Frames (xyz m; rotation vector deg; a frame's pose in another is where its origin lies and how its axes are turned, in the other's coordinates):
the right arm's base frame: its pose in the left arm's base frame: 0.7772 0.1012 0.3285 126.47 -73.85 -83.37
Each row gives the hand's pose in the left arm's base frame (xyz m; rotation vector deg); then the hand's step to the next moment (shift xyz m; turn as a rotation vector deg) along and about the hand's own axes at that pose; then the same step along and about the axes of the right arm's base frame.
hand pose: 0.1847 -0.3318 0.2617 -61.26 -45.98 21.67
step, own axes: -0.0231 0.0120 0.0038 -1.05 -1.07 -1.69
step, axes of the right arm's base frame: 0.0150 0.0026 0.0215 1.64 1.15 -1.05
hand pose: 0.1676 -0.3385 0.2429 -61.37 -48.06 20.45
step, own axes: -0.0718 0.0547 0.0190 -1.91 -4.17 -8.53
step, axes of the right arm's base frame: 0.0471 -0.0085 0.0788 6.32 3.09 -6.66
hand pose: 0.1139 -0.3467 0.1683 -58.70 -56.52 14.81
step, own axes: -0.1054 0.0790 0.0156 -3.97 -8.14 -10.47
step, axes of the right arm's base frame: 0.0804 -0.0341 0.0998 8.48 7.15 -8.28
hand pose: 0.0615 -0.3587 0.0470 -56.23 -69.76 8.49
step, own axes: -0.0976 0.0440 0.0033 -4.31 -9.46 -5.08
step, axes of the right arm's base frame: 0.0831 -0.0282 0.0614 5.83 9.22 -3.86
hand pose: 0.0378 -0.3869 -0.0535 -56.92 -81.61 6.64
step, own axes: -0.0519 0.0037 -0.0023 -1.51 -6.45 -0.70
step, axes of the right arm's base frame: 0.0489 -0.0016 0.0180 1.60 6.44 -0.63
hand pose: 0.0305 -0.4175 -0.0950 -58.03 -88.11 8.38
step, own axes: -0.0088 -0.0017 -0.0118 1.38 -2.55 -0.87
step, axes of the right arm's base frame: 0.0117 0.0013 -0.0090 -1.10 2.47 -1.36
